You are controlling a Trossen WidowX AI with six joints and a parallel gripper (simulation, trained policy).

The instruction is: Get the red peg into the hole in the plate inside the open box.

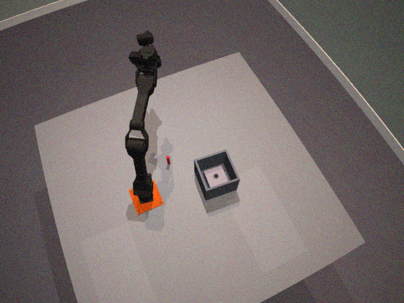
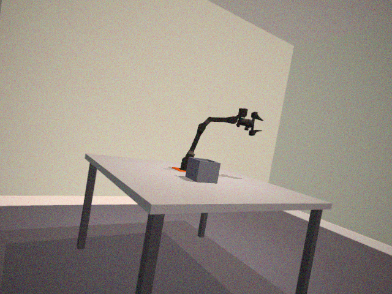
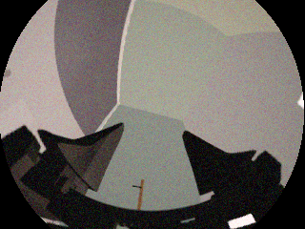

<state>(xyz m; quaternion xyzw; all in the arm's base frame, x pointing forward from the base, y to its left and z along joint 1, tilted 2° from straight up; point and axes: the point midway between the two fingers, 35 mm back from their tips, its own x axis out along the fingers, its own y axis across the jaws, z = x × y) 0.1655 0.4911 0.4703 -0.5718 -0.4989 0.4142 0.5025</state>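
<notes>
The red peg lies 4 cm behind my gripper tip, 40 cm to the right of it and 42 cm below it. From my gripper tip the other things lie so: pale plate 16 cm ahead, 55 cm to the right, 41 cm below.
</notes>
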